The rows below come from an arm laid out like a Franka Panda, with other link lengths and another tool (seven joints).
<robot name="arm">
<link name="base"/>
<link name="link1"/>
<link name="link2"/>
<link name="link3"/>
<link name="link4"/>
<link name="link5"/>
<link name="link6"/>
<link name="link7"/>
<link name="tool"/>
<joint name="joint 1" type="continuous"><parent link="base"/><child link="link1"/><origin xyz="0.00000 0.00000 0.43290"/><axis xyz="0 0 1"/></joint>
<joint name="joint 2" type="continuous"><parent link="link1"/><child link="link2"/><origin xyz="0.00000 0.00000 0.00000" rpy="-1.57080 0.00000 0.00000"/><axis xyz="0 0 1"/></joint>
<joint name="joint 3" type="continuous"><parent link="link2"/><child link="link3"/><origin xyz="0.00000 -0.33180 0.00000" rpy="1.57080 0.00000 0.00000"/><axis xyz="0 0 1"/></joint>
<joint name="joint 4" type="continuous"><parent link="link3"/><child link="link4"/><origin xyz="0.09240 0.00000 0.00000" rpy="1.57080 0.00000 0.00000"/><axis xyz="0 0 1"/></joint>
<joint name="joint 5" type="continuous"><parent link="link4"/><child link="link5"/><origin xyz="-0.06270 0.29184 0.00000" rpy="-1.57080 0.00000 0.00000"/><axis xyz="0 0 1"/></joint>
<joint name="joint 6" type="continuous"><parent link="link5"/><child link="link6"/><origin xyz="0.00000 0.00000 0.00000" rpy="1.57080 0.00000 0.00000"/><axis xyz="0 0 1"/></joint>
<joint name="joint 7" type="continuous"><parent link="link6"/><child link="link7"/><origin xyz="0.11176 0.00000 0.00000" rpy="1.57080 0.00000 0.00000"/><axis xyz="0 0 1"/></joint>
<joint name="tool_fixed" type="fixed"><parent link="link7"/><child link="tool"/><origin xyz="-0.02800 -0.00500 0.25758" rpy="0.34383 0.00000 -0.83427"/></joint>
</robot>
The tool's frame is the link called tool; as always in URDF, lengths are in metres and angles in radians. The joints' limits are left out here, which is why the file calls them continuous.
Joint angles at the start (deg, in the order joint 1, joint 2, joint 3, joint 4, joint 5, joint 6, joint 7):
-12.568 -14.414 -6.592 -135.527 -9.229 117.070 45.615
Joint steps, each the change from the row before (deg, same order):
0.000 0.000 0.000 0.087 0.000 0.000 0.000
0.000 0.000 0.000 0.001 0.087 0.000 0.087
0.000 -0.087 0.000 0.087 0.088 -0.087 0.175
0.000 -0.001 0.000 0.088 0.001 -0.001 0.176
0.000 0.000 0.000 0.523 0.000 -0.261 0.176
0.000 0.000 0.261 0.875 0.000 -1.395 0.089
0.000 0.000 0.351 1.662 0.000 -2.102 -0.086
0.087 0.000 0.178 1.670 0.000 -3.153 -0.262
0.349 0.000 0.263 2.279 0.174 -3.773 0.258
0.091 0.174 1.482 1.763 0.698 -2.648 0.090
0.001 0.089 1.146 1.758 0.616 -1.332 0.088
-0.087 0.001 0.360 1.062 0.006 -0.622 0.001
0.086 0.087 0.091 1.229 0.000 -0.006 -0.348
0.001 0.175 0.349 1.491 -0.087 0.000 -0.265
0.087 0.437 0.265 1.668 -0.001 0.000 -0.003
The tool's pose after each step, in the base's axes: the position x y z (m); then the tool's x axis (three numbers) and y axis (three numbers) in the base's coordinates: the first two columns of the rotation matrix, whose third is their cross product. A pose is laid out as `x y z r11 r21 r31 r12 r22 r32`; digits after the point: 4 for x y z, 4 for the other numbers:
0.3445 -0.1247 0.4151 0.9735 -0.2150 -0.0776 -0.2275 -0.9452 -0.2342
0.3446 -0.1245 0.4151 0.9731 -0.2172 -0.0773 -0.2295 -0.9444 -0.2354
0.3449 -0.1243 0.4160 0.9723 -0.2211 -0.0754 -0.2328 -0.9434 -0.2363
0.3455 -0.1244 0.4166 0.9718 -0.2241 -0.0735 -0.2353 -0.9428 -0.2360
0.3475 -0.1253 0.4195 0.9712 -0.2280 -0.0687 -0.2378 -0.9424 -0.2351
0.3469 -0.1243 0.4232 0.9705 -0.2282 -0.0775 -0.2401 -0.9424 -0.2327
0.3477 -0.1237 0.4310 0.9704 -0.2258 -0.0852 -0.2397 -0.9434 -0.2292
0.3432 -0.1224 0.4377 0.9683 -0.2235 -0.1112 -0.2437 -0.9430 -0.2267
0.3402 -0.1187 0.4476 0.9644 -0.2267 -0.1360 -0.2529 -0.9410 -0.2248
0.3414 -0.1074 0.4549 0.9652 -0.2119 -0.1532 -0.2431 -0.9431 -0.2270
0.3474 -0.0997 0.4639 0.9685 -0.2011 -0.1466 -0.2311 -0.9452 -0.2304
0.3505 -0.0991 0.4699 0.9702 -0.1987 -0.1389 -0.2266 -0.9468 -0.2284
0.3570 -0.0997 0.4771 0.9743 -0.1907 -0.1200 -0.2140 -0.9498 -0.2282
0.3650 -0.0999 0.4855 0.9786 -0.1811 -0.0979 -0.1991 -0.9538 -0.2249
0.3741 -0.0999 0.4934 0.9814 -0.1760 -0.0765 -0.1889 -0.9564 -0.2227

